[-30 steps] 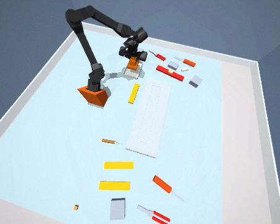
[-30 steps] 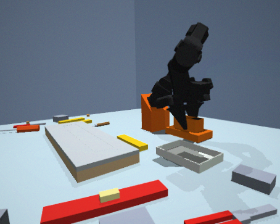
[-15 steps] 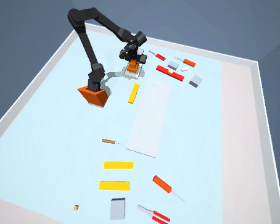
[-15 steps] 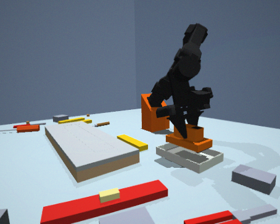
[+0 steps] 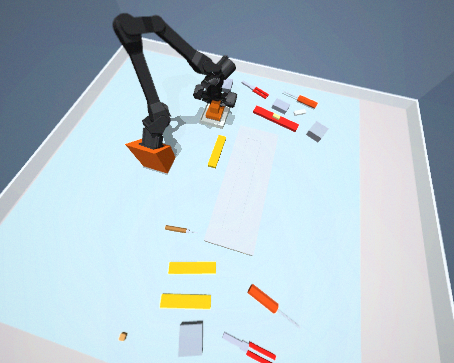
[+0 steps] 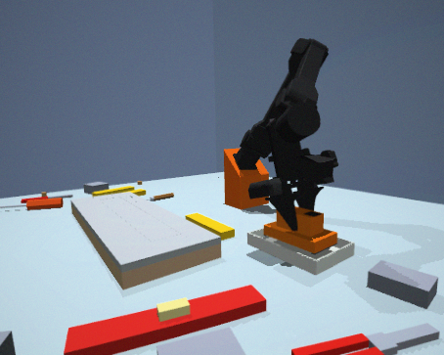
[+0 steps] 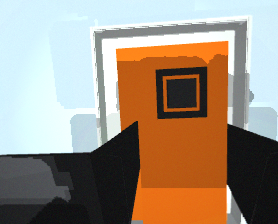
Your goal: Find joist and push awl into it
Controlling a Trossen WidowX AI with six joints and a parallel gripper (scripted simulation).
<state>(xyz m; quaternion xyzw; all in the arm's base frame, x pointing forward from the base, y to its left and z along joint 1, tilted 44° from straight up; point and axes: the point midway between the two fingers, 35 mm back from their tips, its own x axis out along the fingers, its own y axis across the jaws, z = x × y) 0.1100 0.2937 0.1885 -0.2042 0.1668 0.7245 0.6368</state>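
Right now the orange stud finder is 2 cm above my gripper tip and 1 cm to the left of it. Also, from my gripper tip: brown-handled awl: 57 cm to the right, 11 cm ahead, 4 cm below; red level: 28 cm ahead, 7 cm to the left, 3 cm below; white tray: 3 cm below, 1 cm to the right.
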